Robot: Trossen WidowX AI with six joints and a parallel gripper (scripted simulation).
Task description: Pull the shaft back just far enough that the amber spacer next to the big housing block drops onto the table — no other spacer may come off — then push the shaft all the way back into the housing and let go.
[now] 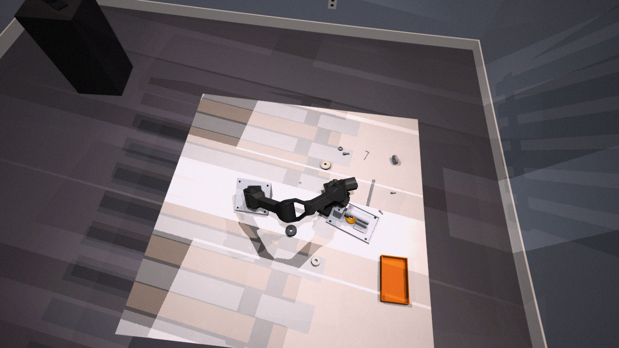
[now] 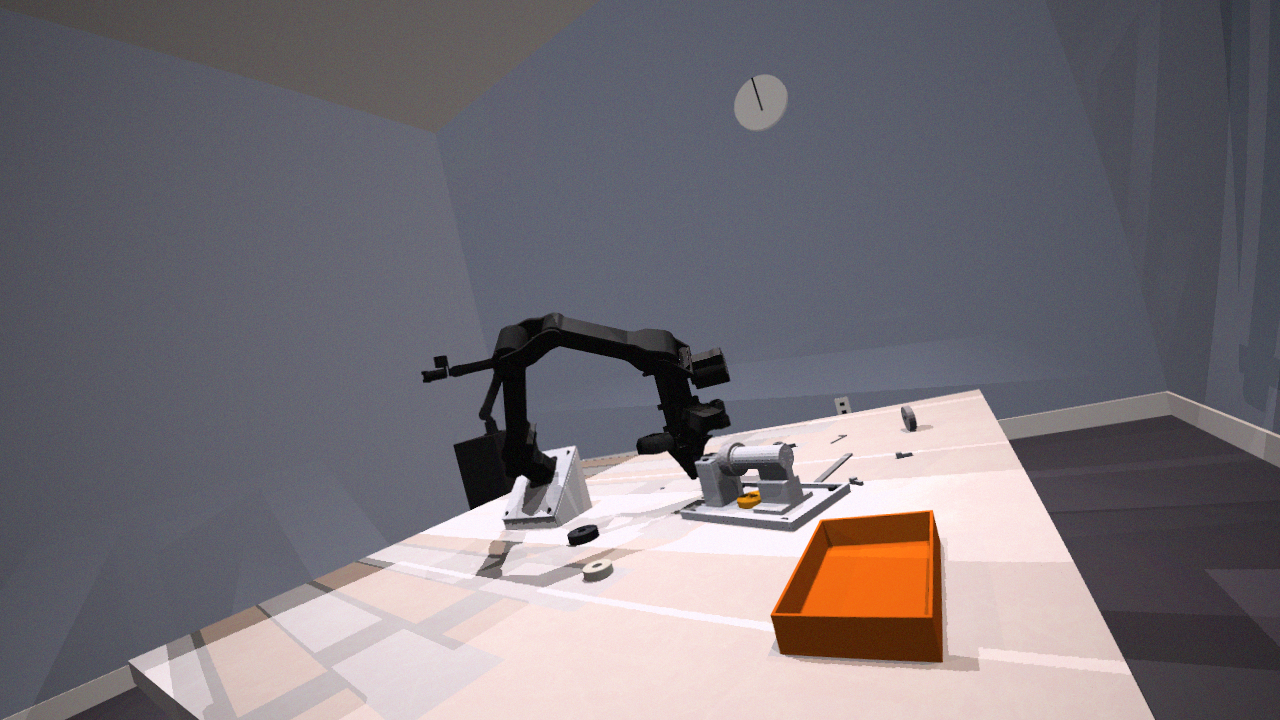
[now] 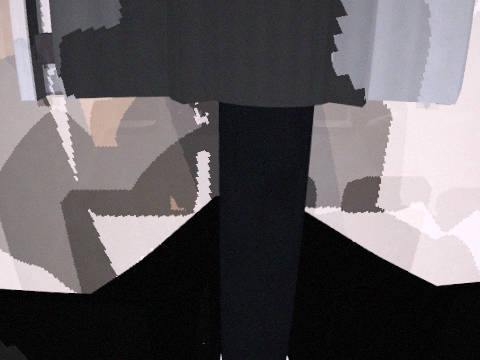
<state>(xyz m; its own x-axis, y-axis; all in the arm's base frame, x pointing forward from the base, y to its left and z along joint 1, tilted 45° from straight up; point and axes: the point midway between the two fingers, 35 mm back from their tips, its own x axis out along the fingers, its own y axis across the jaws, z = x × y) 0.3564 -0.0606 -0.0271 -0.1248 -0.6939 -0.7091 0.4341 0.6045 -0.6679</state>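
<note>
The dark shaft is 60 mm ahead of my gripper tip, 30 mm to the right of it and 30 mm above it. Round my gripper tip: amber spacer 110 mm ahead, 60 mm to the right, 30 mm below; black disc 180 mm behind, 130 mm to the right, 40 mm below; grey shaft fixture 130 mm ahead, 60 mm to the right.
</note>
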